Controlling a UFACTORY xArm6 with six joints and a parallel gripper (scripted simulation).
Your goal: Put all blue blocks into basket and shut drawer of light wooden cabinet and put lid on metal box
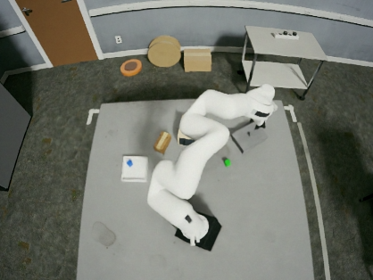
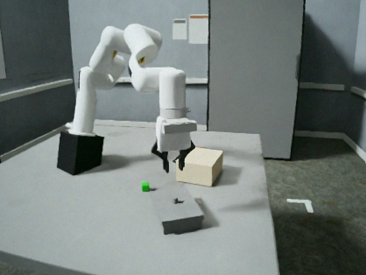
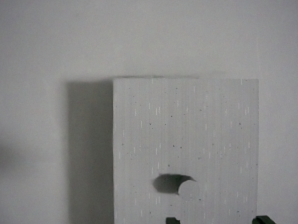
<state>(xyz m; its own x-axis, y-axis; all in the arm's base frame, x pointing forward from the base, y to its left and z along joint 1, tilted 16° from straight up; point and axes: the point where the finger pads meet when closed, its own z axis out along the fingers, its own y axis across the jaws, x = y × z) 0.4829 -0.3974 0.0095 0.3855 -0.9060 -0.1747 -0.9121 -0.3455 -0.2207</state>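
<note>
Right now my hand is 140 mm above the lid. The rest, counted from my hand: light wooden cabinet: 320 mm to the left, 140 mm below, 60 mm ahead; metal box: 160 mm below; green block: 170 mm below, 160 mm to the left, 140 mm behind.
</note>
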